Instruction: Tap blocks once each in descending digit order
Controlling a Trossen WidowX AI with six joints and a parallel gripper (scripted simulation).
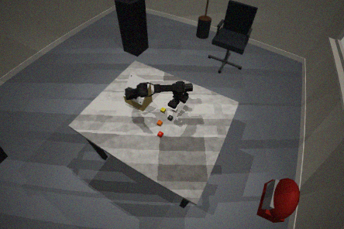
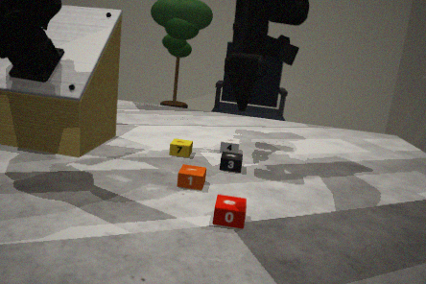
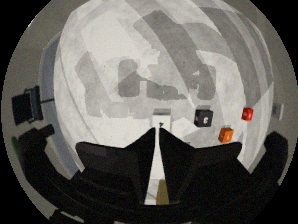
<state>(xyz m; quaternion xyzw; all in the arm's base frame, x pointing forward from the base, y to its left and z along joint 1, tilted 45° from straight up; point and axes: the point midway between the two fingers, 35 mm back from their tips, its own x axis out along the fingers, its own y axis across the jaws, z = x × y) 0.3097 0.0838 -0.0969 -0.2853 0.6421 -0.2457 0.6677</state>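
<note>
Now: the white block 10 mm behind my gripper tip, 10 mm to the right of it and 60 mm below it. The rest, counted from my gripper tip: yellow block: 90 mm behind, 70 mm to the right, 60 mm below; black block: 100 mm to the right, 60 mm below; orange block: 40 mm behind, 180 mm to the right, 60 mm below.
</note>
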